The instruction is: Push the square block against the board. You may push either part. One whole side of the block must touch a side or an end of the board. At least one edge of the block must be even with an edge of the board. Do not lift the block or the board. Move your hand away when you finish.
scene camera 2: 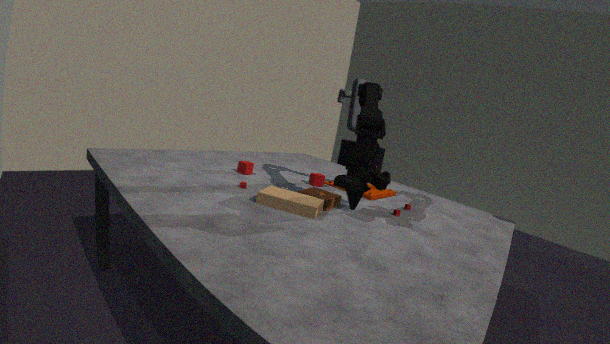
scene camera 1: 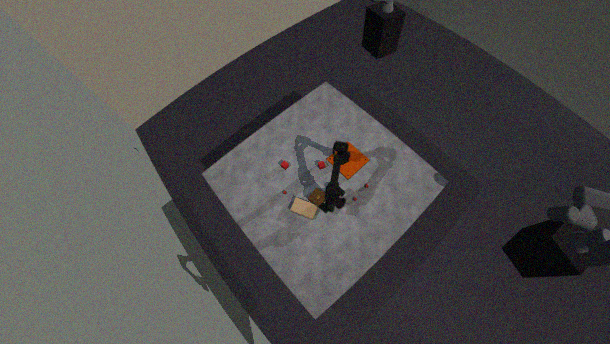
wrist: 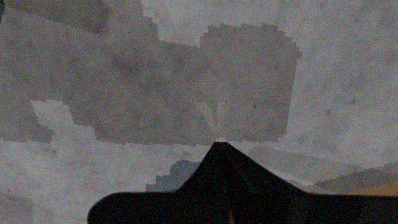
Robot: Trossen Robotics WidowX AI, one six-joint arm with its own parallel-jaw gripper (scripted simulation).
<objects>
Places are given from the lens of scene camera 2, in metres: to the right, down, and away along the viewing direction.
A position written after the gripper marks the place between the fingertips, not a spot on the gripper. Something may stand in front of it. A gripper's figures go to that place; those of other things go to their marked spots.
gripper [scene camera 2: 352,209]: 0.14, 0.11, 0.91
pale wooden board [scene camera 2: 284,200]: -0.05, 0.07, 0.80
</objects>
